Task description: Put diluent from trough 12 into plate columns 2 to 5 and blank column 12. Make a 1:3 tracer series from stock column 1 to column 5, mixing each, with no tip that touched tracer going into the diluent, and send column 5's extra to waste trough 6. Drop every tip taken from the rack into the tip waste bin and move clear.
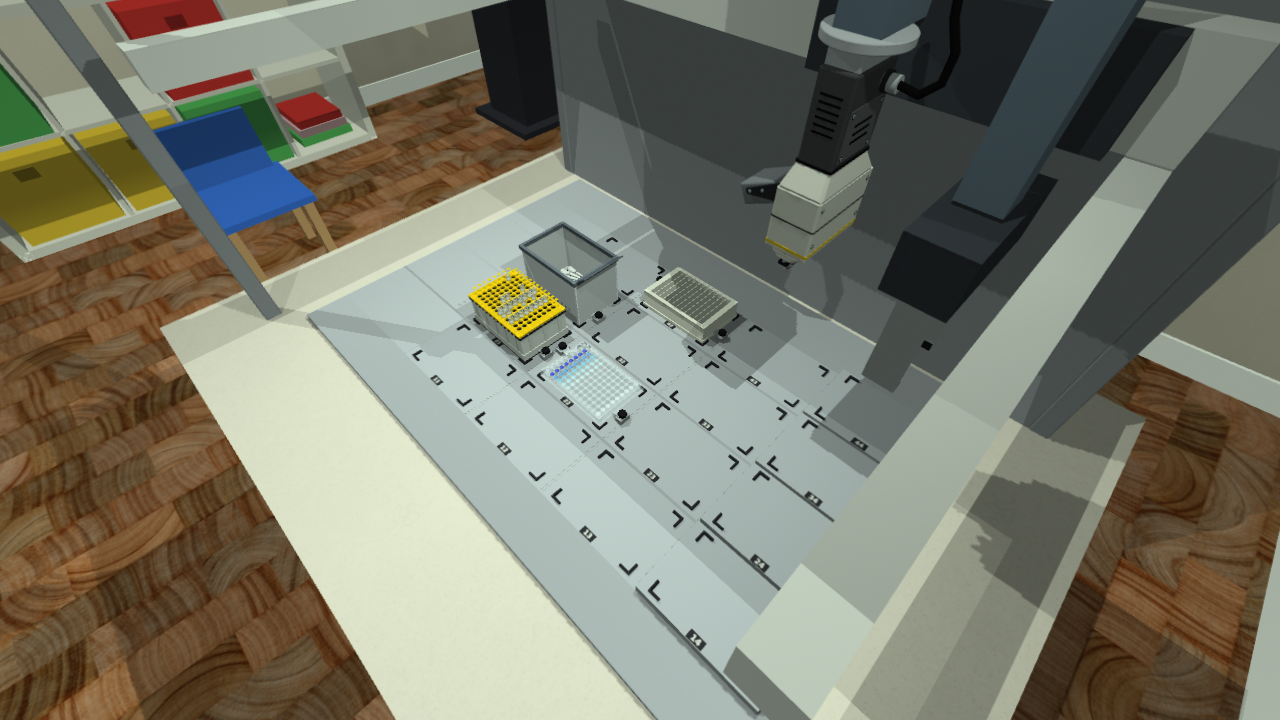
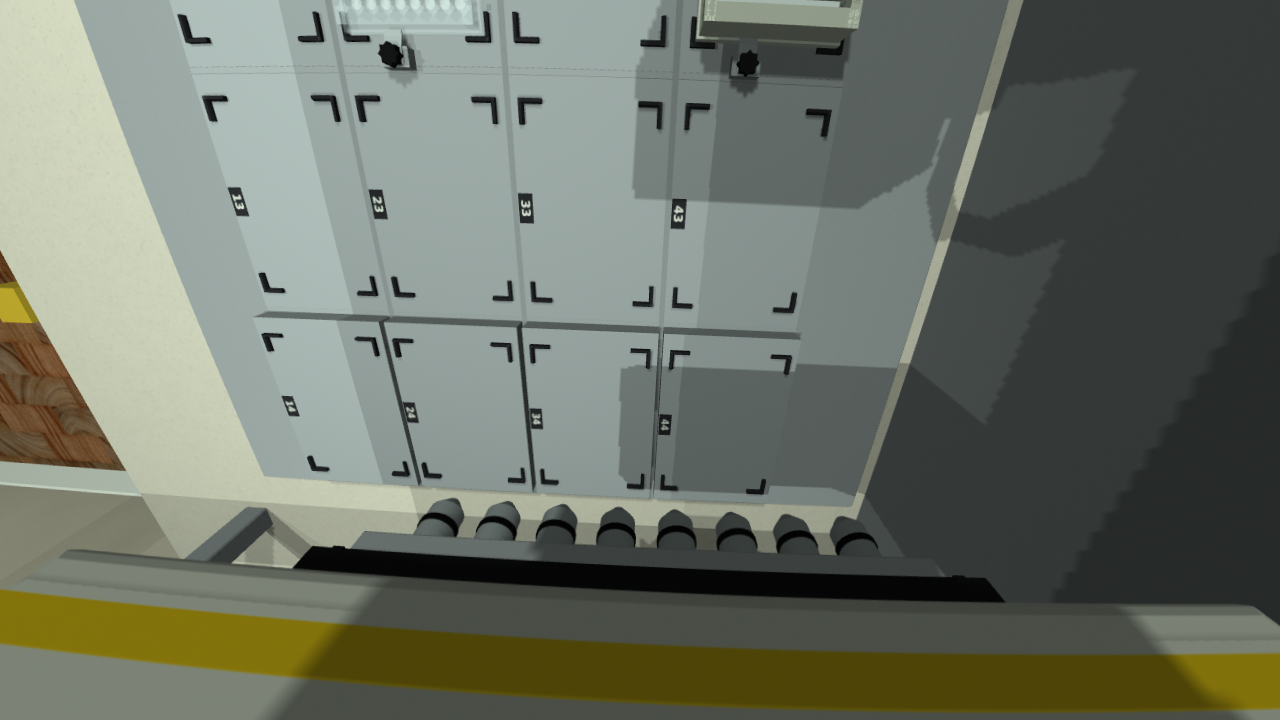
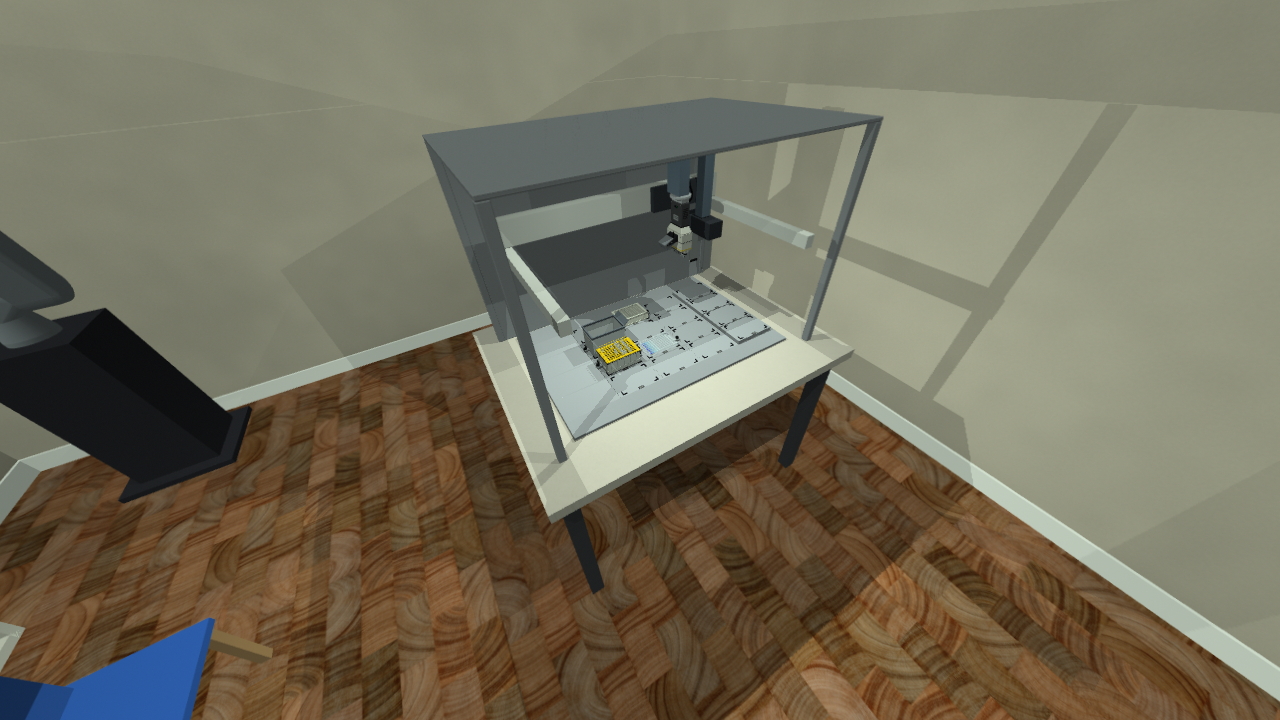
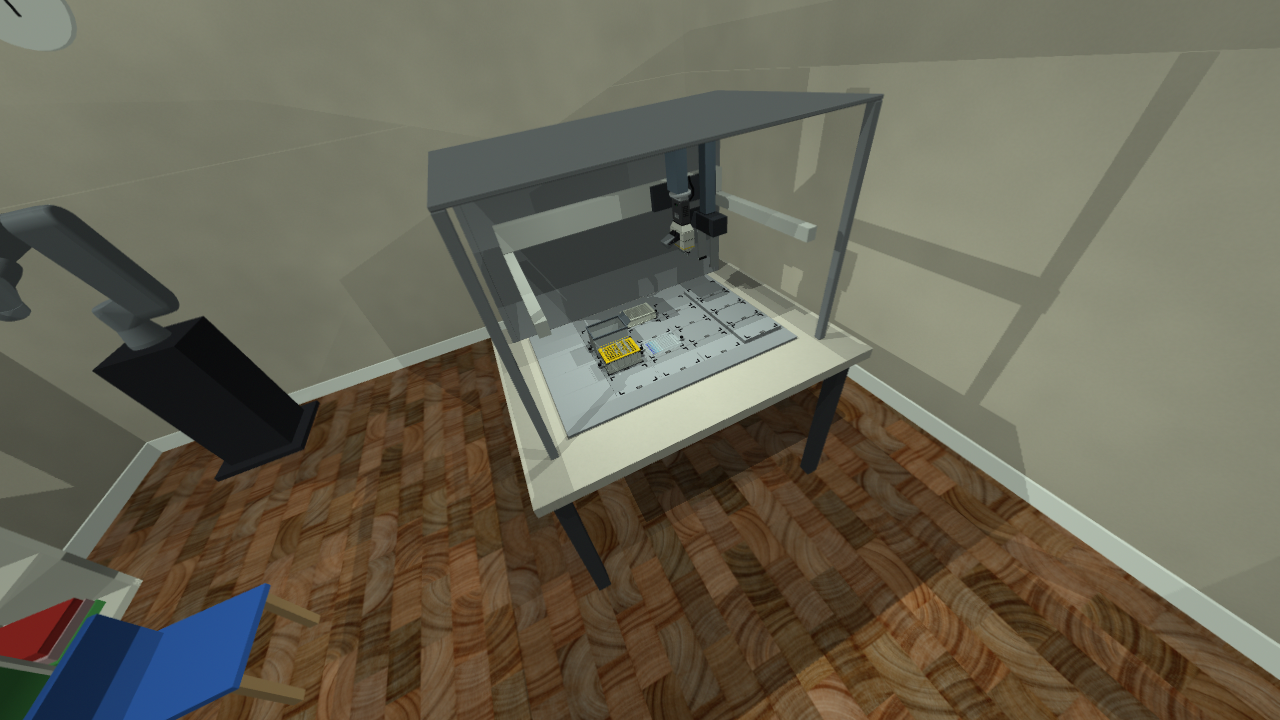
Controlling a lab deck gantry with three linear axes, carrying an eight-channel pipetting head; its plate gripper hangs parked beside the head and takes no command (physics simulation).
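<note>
My pipetting head (image 1: 816, 210) (image 3: 682, 237) (image 4: 684, 239) hangs high at the back right, away from the labware. Its nozzles (image 2: 617, 528) carry no tips. The parked plate gripper (image 1: 905, 353) hangs beside it; its finger gap is unclear. The clear plate (image 1: 599, 385) (image 2: 407, 12) has dark blue wells at its left end, fading to pale ones. The yellow tip rack (image 1: 517, 308) (image 3: 617, 351) (image 4: 619, 351) holds some tips and has many empty holes. White tips (image 1: 571, 272) lie inside the grey waste bin (image 1: 595, 293). The beige trough block (image 1: 691, 308) (image 2: 778, 19) stands behind the plate; its liquid levels are unreadable.
Black clamp knobs (image 1: 622, 414) (image 2: 390, 54) stand beside the labware. A raised deck section (image 2: 465, 402) carries slots 14 to 44. A pale side rail (image 1: 1029, 295) runs above the deck's right side, and a thin frame post (image 1: 179, 170) stands at the left.
</note>
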